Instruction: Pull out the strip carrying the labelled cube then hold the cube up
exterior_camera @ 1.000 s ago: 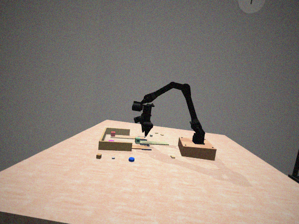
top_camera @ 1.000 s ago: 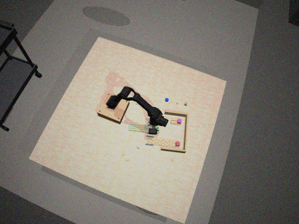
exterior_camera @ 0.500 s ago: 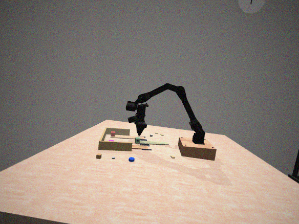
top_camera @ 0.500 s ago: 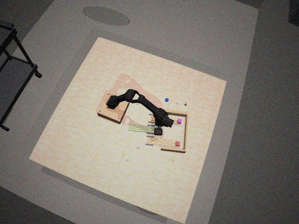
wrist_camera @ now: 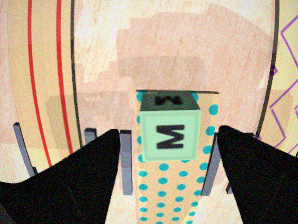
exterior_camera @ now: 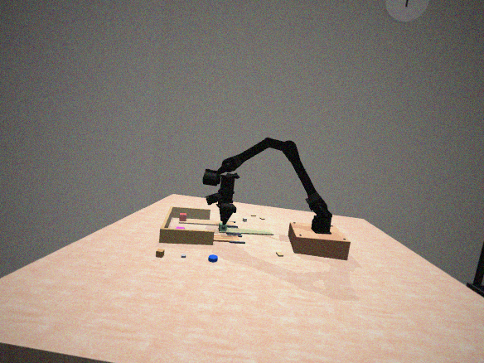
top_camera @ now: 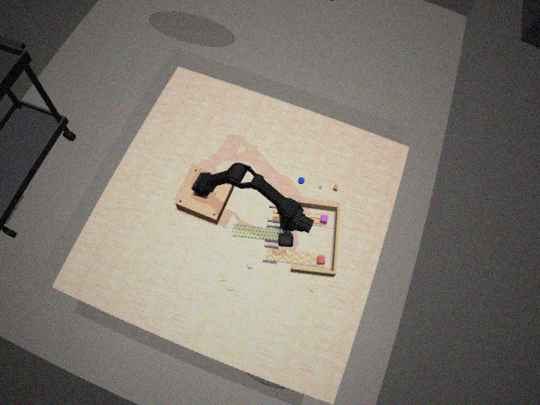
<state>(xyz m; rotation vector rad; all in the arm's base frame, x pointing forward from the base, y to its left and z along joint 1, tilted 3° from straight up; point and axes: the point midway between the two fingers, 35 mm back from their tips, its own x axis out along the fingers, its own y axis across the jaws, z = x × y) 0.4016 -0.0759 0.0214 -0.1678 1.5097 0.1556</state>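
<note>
The labelled cube is 20 mm below my gripper tip. Round my gripper tip: blue disc (280 mm to the left, 30 mm below, 20 mm ahead); small white cube (190 mm to the right, 110 mm behind, 30 mm below); zigzag strip (90 mm to the right, 70 mm ahead, 30 mm below).
</note>
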